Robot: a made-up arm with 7 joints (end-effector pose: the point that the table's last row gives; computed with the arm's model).
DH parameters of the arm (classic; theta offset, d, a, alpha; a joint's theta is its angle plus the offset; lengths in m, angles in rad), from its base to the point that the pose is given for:
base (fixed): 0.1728 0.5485 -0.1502 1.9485
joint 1: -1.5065 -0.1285 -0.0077 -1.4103
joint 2: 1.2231 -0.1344 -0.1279 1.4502
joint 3: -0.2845 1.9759 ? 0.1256
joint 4: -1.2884 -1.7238 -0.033 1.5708
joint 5: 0 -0.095 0.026 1.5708
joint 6: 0 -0.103 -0.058 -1.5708
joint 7: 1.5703 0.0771 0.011 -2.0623
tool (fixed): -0.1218 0.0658 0 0
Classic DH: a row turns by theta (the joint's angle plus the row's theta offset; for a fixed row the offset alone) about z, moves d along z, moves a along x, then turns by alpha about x.
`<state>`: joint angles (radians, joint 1 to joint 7).
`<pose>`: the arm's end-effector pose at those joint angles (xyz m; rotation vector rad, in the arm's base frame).
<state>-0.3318 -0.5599 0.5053 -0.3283 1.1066 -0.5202 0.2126</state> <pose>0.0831 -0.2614 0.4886 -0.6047 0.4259 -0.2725</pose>
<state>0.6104 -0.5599 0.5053 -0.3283 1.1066 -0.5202 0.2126</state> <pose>-0.0199 -0.3292 0.6122 -0.2180 -0.2888 -0.7846</pose>
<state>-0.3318 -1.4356 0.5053 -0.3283 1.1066 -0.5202 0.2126</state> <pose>0.1632 -0.1513 0.7812 -1.4401 0.1161 -0.2179</pose>
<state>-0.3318 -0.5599 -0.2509 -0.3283 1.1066 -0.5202 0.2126</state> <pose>0.0350 -0.0313 0.3446 -0.7091 0.6062 0.4752</pose>
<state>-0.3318 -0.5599 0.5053 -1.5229 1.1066 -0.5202 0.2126</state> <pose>-0.0171 -0.1409 0.4344 -0.5917 0.7054 0.9206</pose>
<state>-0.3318 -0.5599 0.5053 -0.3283 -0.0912 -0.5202 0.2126</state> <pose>-0.0079 -0.3165 0.4156 -0.6686 1.5980 -0.5887</pose>
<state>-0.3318 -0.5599 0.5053 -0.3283 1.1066 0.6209 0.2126</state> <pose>0.0987 -0.1327 0.4480 -1.6291 0.3717 0.2776</pose>
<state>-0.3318 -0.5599 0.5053 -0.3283 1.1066 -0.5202 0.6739</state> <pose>0.0587 -0.2542 0.4976 -0.6405 -0.0364 -0.3580</pose>
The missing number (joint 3, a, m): -0.0938
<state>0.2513 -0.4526 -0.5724 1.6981 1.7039 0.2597 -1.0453</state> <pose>0.0665 -0.1277 0.5847 -0.3053 0.7518 -1.4022</pose>
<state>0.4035 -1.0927 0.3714 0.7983 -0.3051 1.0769 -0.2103</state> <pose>0.0280 -0.3924 0.6730 -0.5611 1.6328 -0.5739</pose>
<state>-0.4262 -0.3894 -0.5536 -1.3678 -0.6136 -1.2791 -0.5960</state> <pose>-0.0863 -0.1291 0.3070 -2.0916 2.2187 -0.0567</pose>
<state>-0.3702 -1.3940 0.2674 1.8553 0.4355 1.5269 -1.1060</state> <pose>0.1832 -0.3062 0.8570 -0.5688 2.0831 -1.8216</pose>
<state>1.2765 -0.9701 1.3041 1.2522 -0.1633 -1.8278 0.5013</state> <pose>-0.3390 -0.2919 0.4456 -2.0020 0.5358 0.2285</pose>
